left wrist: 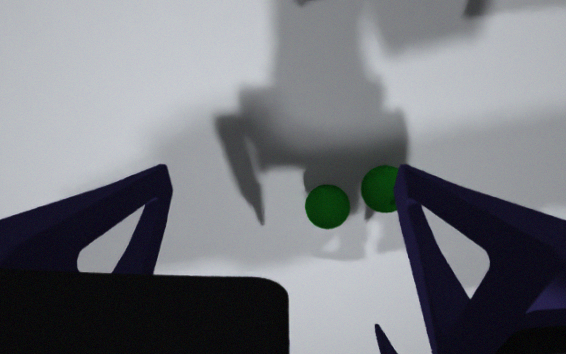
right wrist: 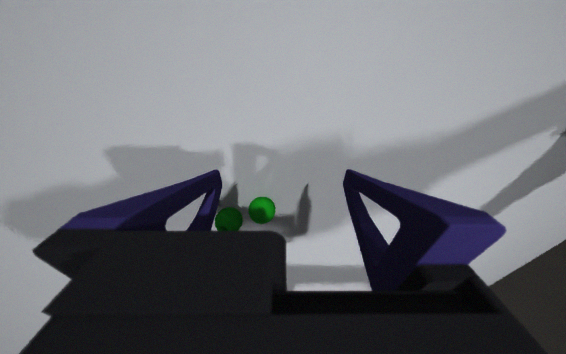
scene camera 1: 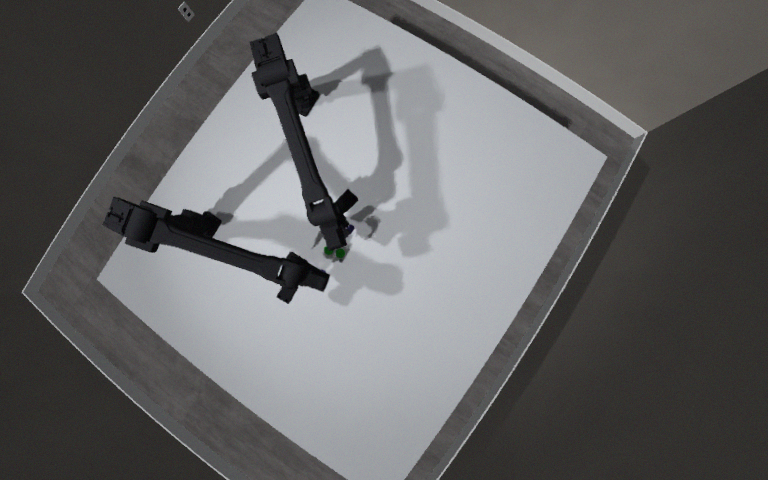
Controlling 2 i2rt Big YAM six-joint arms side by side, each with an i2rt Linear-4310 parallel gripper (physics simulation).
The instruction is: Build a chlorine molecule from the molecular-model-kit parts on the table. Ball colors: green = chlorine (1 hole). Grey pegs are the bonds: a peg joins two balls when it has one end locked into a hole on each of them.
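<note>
Two small green balls lie side by side on the white table, with a slight gap between them. In scene camera 1, one ball (scene camera 1: 328, 250) is left of the other ball (scene camera 1: 340, 253), just below the left arm's end. In the left wrist view, one ball (left wrist: 327, 206) appears between the fingers and the other ball (left wrist: 381, 189) is partly covered by the right-hand fingertip. My left gripper (left wrist: 283, 177) is open and empty. In the right wrist view, one ball (right wrist: 262, 210) shows between the fingers of my open, empty right gripper (right wrist: 283, 171); another ball (right wrist: 229, 220) is beside its left-hand fingertip. I cannot make out a grey peg.
In scene camera 1, the two arms come close together near the balls, with the left arm (scene camera 1: 297, 141) above and the right arm (scene camera 1: 218, 254) to the lower left. Their shadows darken the white table (scene camera 1: 407, 339). A raised wall (scene camera 1: 532, 305) borders the table.
</note>
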